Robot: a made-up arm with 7 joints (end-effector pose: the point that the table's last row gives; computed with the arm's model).
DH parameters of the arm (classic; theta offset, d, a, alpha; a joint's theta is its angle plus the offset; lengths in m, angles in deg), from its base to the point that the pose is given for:
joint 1: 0 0.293 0 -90
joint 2: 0 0 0 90
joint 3: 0 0.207 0.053 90
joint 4: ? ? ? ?
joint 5: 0 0.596 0 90
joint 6: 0 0 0.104 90
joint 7: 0 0 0 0
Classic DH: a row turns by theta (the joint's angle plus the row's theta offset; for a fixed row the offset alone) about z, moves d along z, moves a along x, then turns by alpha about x.
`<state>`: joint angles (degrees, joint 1 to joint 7).
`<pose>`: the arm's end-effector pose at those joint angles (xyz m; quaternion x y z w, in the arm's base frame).
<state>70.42 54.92 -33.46 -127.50 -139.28 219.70 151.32</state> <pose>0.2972 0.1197 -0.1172 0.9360 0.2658 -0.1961 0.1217</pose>
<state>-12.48 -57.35 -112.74 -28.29 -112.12 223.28 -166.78</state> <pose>-0.6468 -0.0868 0.6642 -0.2063 -0.4050 0.8897 0.0425</pose>
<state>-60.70 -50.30 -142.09 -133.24 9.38 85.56 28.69</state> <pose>-0.4357 -0.0355 -0.2160 0.2417 0.6273 -0.2635 0.6919</pose>
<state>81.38 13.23 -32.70 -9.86 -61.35 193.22 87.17</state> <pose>-0.0545 0.2219 1.0662 -0.0927 -0.1830 -0.7690 0.6055</pose>
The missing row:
joint 4: 0 0 -0.128 -90
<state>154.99 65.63 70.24 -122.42 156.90 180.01 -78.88</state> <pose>-0.2388 -0.4689 0.0463 0.4684 0.7220 -0.4272 0.2773</pose>
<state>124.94 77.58 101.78 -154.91 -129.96 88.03 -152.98</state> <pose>-0.1566 -0.5765 0.3037 -0.6968 -0.5400 0.3908 0.2650</pose>
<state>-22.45 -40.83 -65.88 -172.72 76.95 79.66 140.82</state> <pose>0.2819 -0.3694 0.0188 0.2606 0.3491 0.8207 0.3696</pose>
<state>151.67 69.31 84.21 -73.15 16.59 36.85 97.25</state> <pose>-0.6963 -0.3836 0.4088 0.0229 0.7278 0.1063 0.6771</pose>
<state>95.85 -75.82 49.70 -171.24 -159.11 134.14 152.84</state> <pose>-0.2267 0.4414 0.2992 0.0221 -0.4855 -0.7335 0.4752</pose>
